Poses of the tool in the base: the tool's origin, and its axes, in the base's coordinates. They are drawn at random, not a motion.
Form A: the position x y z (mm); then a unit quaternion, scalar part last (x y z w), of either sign.
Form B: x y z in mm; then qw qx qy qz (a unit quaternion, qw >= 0). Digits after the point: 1 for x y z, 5 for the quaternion.
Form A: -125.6 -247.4 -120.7 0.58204 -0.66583 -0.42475 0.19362
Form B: -125.6 -247.4 -120.7 0.19362 0.58204 -0.66583 -0.42475
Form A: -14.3 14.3 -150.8 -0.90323 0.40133 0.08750 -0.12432
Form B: -14.3 14.3 -150.8 0.12432 0.90323 -0.40133 -0.08750
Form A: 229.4 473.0 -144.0 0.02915 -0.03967 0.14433 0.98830
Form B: 229.4 473.0 -144.0 0.98830 0.02915 -0.03967 0.14433
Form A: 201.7 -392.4 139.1 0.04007 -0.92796 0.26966 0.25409
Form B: 201.7 -392.4 139.1 0.25409 0.04007 -0.92796 0.26966
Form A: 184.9 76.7 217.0 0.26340 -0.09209 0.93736 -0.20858
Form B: 184.9 76.7 217.0 0.20858 -0.26340 0.09209 -0.93736
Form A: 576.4 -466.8 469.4 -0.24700 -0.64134 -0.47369 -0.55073
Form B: 576.4 -466.8 469.4 0.55073 0.24700 0.64134 0.47369
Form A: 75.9 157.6 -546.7 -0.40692 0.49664 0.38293 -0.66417
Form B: 75.9 157.6 -546.7 0.66417 0.40692 -0.49664 -0.38293
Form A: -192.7 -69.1 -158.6 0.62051 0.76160 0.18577 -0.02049
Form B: -192.7 -69.1 -158.6 0.02049 -0.62051 -0.76160 -0.18577
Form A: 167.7 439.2 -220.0 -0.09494 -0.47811 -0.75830 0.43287
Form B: 167.7 439.2 -220.0 0.43287 -0.09494 -0.47811 -0.75830
